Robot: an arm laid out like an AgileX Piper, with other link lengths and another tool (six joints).
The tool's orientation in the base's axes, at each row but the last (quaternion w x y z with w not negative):
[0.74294, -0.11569, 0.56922, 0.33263]
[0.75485, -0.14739, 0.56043, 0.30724]
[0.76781, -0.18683, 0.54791, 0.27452]
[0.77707, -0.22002, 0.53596, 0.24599]
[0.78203, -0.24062, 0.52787, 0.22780]
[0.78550, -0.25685, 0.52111, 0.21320]
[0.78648, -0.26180, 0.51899, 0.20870]
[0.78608, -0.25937, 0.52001, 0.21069]
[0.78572, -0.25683, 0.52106, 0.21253]
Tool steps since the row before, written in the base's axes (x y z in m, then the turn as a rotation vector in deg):
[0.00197, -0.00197, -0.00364, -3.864, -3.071, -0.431]
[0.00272, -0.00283, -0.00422, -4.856, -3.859, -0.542]
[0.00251, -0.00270, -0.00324, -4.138, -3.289, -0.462]
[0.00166, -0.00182, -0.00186, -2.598, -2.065, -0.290]
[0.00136, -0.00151, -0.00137, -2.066, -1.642, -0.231]
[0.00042, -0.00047, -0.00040, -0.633, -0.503, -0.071]
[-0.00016, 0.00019, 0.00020, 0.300, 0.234, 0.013]
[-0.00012, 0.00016, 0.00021, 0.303, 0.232, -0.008]
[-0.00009, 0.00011, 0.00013, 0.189, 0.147, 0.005]
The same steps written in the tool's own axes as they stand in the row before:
[0.00290, -0.00347, -0.00075, -1.221, 0.020, -4.802]
[0.00361, -0.00440, -0.00094, -1.534, 0.026, -6.034]
[0.00310, -0.00372, -0.00080, -1.307, 0.021, -5.143]
[0.00199, -0.00230, -0.00051, -0.821, 0.013, -3.229]
[0.00159, -0.00182, -0.00041, -0.652, 0.011, -2.568]
[0.00049, -0.00055, -0.00013, -0.200, 0.003, -0.787]
[-0.00023, 0.00020, 0.00007, 0.113, -0.001, 0.363]
[-0.00023, 0.00016, 0.00008, 0.134, 0.000, 0.357]
[-0.00015, 0.00012, 0.00005, 0.074, 0.000, 0.228]

